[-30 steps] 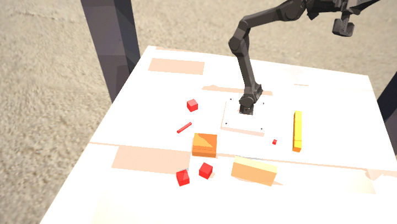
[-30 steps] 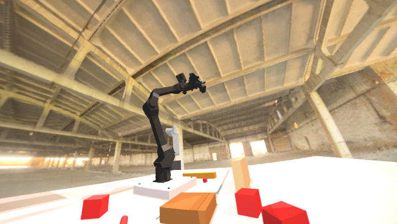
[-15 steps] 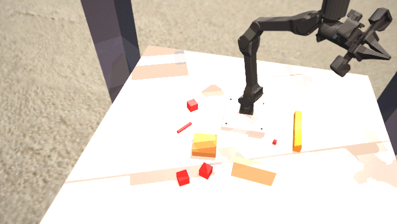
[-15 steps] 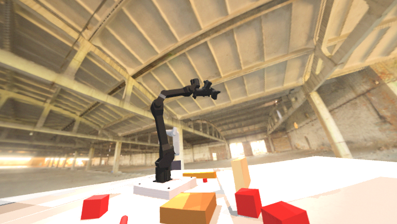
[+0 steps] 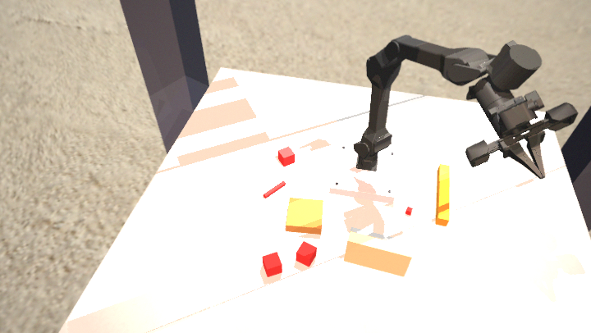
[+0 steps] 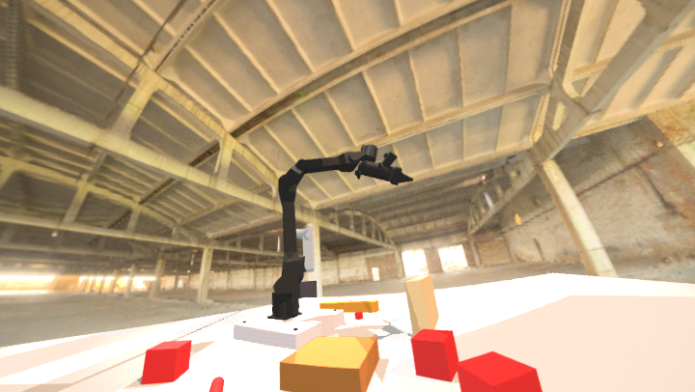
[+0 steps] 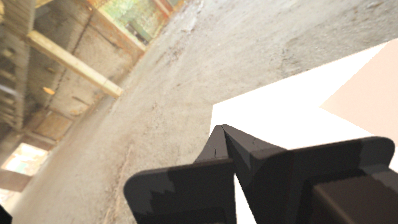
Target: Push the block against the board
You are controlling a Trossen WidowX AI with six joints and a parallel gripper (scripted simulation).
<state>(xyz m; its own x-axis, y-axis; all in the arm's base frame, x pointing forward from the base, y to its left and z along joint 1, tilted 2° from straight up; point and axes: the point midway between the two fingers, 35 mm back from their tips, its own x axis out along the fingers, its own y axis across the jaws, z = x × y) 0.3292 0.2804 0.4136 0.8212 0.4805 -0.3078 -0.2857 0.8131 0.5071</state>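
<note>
My gripper tip is 55 cm to the left of the red rod, 43 cm above it and 21 cm past it. Round my gripper tip: square block (44 cm to the right, 42 cm below, 13 cm behind); then small red cube (43 cm below, 22 cm behind, 14 cm to the right); then long yellow bar (42 cm below, 31 cm behind, 4 cm to the right).
</note>
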